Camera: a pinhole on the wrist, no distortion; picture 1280 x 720 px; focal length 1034.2 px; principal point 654.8 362.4 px. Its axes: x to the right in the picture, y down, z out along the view. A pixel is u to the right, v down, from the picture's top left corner.
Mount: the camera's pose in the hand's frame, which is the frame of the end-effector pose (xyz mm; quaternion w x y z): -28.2 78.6 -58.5 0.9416 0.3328 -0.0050 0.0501
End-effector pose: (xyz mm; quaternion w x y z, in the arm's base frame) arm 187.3 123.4 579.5 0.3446 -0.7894 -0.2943 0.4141
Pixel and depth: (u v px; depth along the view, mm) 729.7 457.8 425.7
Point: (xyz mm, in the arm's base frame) -92.2 311.2 572.5
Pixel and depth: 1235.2 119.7 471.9
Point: 47.0 556.2 578.0
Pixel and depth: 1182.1 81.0 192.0
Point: 158.9 244.5 575.5
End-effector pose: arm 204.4 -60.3 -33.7 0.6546 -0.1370 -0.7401 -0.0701
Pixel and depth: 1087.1 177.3 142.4
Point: 156.2 -69.0 -0.5
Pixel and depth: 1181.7 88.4 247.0
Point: 65.6 -130.4 70.0
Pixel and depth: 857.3 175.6 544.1
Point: -195.7 -275.4 49.4
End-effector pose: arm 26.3 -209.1 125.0 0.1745 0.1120 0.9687 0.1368
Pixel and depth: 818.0 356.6 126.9
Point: 46.1 -201.0 90.0
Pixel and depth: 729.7 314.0 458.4
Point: 77.8 -348.3 -206.3
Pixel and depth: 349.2 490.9 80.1
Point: 81.8 -188.7 142.7
